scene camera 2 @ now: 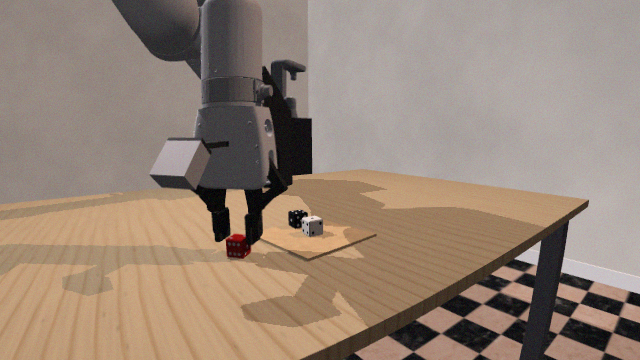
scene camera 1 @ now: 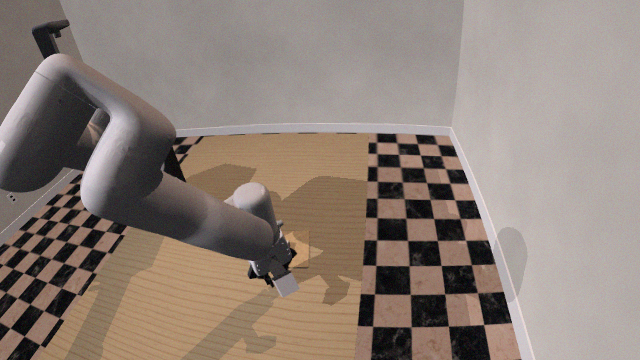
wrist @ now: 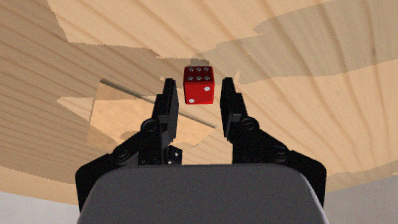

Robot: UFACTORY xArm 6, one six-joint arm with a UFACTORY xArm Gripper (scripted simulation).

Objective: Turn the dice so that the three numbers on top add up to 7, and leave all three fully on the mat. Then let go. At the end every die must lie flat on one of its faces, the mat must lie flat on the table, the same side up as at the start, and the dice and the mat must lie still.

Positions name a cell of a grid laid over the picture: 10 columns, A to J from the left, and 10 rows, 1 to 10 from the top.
Scene:
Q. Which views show the tan mat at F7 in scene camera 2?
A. Scene camera 2, scene camera 1 and the wrist view: all of them.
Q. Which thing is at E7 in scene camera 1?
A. A tan mat.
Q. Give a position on a tan mat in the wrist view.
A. C6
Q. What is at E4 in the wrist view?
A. A red die.

